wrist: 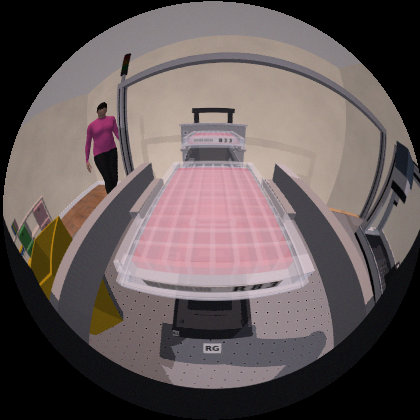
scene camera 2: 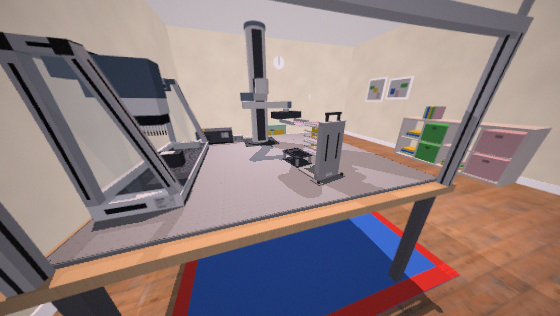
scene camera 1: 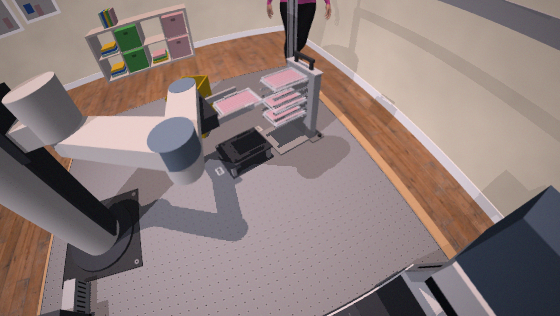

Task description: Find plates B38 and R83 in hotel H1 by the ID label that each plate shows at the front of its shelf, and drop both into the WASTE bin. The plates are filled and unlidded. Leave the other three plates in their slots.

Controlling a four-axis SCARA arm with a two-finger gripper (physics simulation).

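Places are measured from the arm's base along level axes (x left, y ahead, z down), in millimetres.
Where they show: gripper, fingertip midpoint: [wrist: 212, 170] [scene camera 2: 301, 122] [scene camera 1: 244, 96]; arm's base, link origin: [scene camera 2: 260, 142] [scene camera 1: 104, 236].
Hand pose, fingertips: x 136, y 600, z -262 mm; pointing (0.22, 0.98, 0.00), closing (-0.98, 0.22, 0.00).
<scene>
Each offset is from my fingertips to the top centre of the thing. "spot": to the spot under its first point.
My gripper [scene camera 1: 234, 101] [wrist: 212, 170] is shut on plate R83 {dx -5, dy -23, dz +3 mm} [wrist: 210, 227], a clear plate with pink wells, gripped by its long sides. Its front label reads R83 in the wrist view. In scene camera 1 this plate [scene camera 1: 239, 100] is level in the air in front of hotel H1 [scene camera 1: 313, 102] [scene camera 2: 329, 150], out of its shelf. Plate B33 {dx +33, dy +142, dz -17 mm} [scene camera 1: 284, 79] [wrist: 212, 139] sits on the top shelf. More pink plates {spot: dx -10, dy +123, dz +110 mm} [scene camera 1: 284, 116] sit below it; their labels cannot be read, so B38 cannot be told. The yellow bin {dx +257, dy -165, dz +49 mm} [scene camera 1: 202, 84] [wrist: 46, 250] stands behind the arm's end; its label does not show.
A black stand [scene camera 1: 245, 144] [scene camera 2: 296, 154] [wrist: 212, 320] is beside the hotel's front, low on the table, with an RG label {spot: dx -32, dy -133, dz +249 mm} [wrist: 212, 348] near it. A large framed machine [scene camera 1: 515, 250] [scene camera 2: 125, 105] stands on the far side of the table. A person [scene camera 1: 298, 25] [wrist: 102, 137] stands beyond the table.
</scene>
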